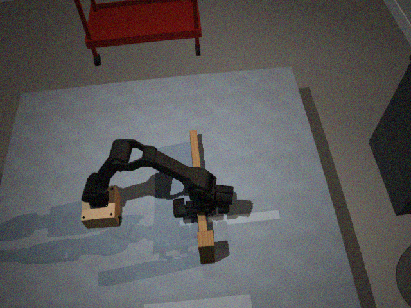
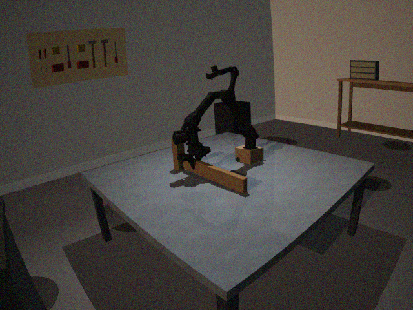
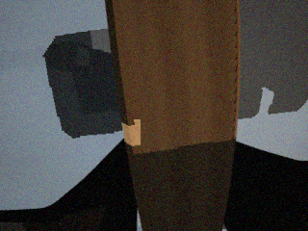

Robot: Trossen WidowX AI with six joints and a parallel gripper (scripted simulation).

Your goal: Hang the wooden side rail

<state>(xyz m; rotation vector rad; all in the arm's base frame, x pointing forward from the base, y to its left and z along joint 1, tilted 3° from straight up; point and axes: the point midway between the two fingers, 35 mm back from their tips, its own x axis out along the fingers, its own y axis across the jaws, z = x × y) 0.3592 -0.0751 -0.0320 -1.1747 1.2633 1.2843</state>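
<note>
My gripper tip is now 14 cm to the left of the headboard post, 5 cm below it and 1 cm short of it.
</note>
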